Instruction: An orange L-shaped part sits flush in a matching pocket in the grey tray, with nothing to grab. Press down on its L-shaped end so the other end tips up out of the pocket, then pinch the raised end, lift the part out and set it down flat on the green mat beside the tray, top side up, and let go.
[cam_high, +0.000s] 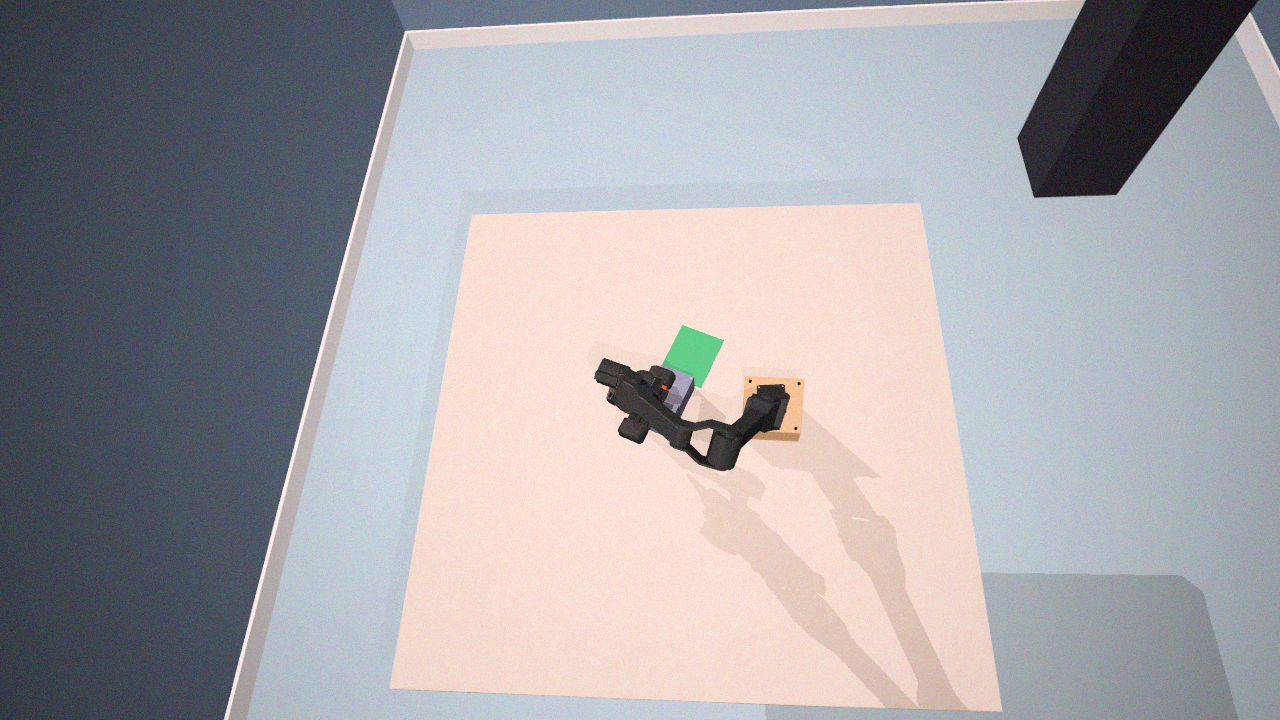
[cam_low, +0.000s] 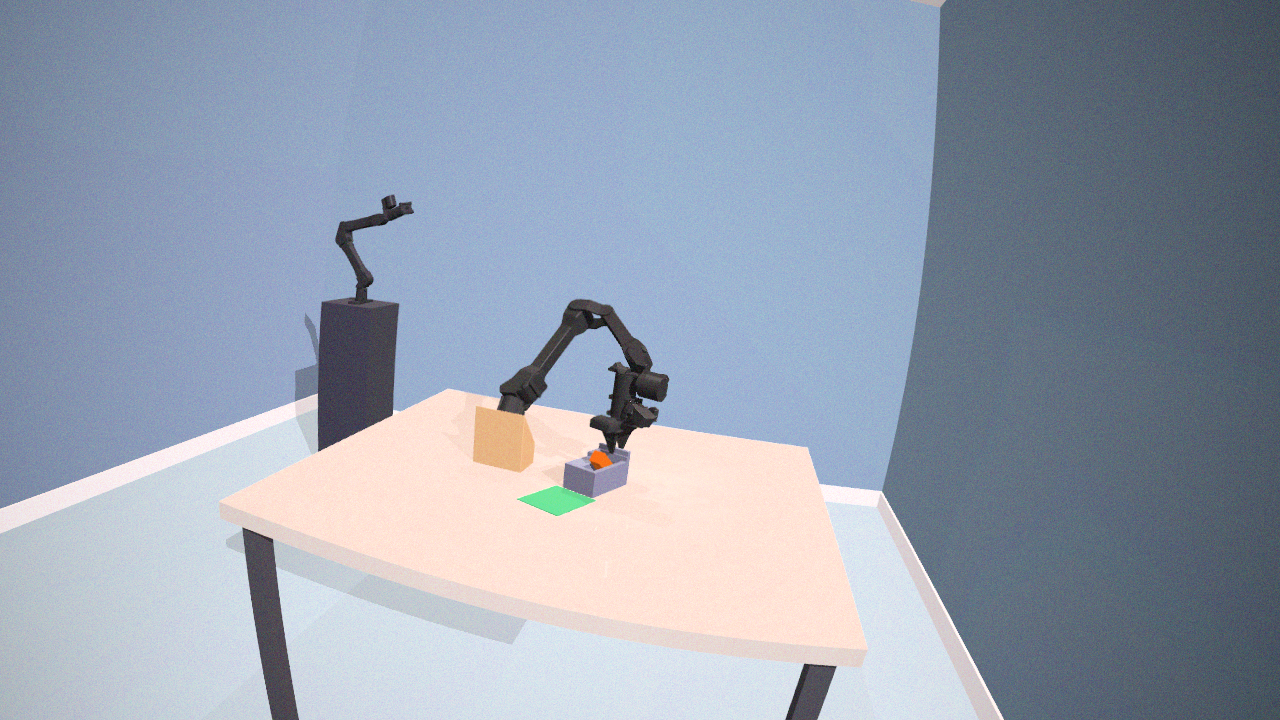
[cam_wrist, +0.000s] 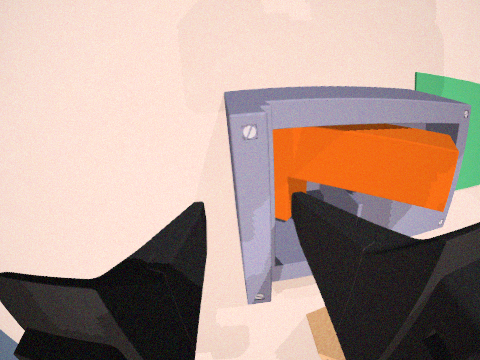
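Now: gripper tip 40 mm to the left of the orange L-shaped part, 40 mm above it and 20 mm past it. The rest, counted from my gripper tip: green mat 200 mm to the right, 100 mm behind, 90 mm below.
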